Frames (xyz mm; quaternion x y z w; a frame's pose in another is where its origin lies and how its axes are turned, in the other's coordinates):
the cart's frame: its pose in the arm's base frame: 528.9 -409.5 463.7 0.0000 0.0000 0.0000 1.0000
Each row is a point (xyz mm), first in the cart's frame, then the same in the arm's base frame.
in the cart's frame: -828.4 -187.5 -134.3
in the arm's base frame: -299.5 -597.0 329.4
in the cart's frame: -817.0 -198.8 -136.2
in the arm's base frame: -288.1 -608.3 327.5
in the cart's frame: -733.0 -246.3 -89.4
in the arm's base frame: -204.1 -655.8 374.3
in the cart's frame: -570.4 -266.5 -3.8
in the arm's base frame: -41.5 -676.0 459.9
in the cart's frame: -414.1 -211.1 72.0
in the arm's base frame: 114.8 -620.6 535.7
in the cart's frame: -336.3 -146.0 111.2
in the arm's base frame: 192.6 -555.5 574.9
